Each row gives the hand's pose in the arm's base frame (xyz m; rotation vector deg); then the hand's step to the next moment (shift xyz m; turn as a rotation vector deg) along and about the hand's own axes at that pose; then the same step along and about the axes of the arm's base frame.
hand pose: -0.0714 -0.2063 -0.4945 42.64 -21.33 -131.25
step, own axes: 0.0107 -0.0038 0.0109 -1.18 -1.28 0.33
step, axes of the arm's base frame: -0.0150 -0.0041 0.0026 -0.17 1.76 0.17
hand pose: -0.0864 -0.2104 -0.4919 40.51 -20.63 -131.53
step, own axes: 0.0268 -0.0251 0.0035 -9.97 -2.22 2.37
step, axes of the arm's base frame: -0.0319 -0.0004 -0.0185 3.48 8.64 4.81
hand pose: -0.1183 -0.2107 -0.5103 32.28 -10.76 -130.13
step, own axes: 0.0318 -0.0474 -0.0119 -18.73 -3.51 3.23
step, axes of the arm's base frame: -0.0450 0.0102 -0.0357 7.53 15.83 8.14
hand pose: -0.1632 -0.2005 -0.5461 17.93 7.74 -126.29
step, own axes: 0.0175 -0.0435 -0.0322 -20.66 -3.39 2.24
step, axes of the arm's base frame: -0.0391 0.0197 -0.0364 8.92 17.44 7.72
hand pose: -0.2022 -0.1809 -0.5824 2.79 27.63 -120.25
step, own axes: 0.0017 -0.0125 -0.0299 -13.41 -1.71 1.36
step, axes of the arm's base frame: -0.0158 0.0152 -0.0239 6.18 11.12 4.76
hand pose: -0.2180 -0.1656 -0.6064 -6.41 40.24 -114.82
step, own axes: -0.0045 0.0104 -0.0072 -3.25 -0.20 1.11
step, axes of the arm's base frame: 0.0078 0.0031 -0.0105 1.94 2.28 1.69
